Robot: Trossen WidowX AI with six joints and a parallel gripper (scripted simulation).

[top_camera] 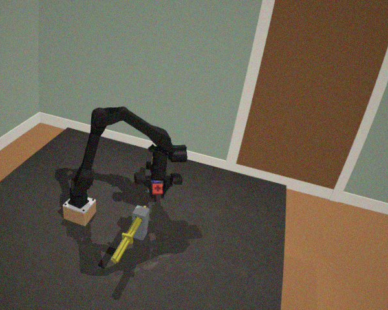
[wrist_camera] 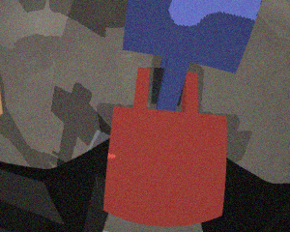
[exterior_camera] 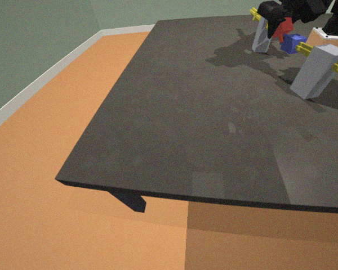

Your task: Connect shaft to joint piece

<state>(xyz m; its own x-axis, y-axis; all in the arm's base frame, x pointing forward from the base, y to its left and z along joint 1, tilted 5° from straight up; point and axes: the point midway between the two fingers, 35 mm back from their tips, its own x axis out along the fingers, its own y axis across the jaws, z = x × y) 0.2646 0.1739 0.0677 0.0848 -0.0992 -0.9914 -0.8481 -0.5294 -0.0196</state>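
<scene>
Right now my gripper tip is 10 mm past the red square joint piece, 20 mm to the right of it and 30 mm below it.
</scene>
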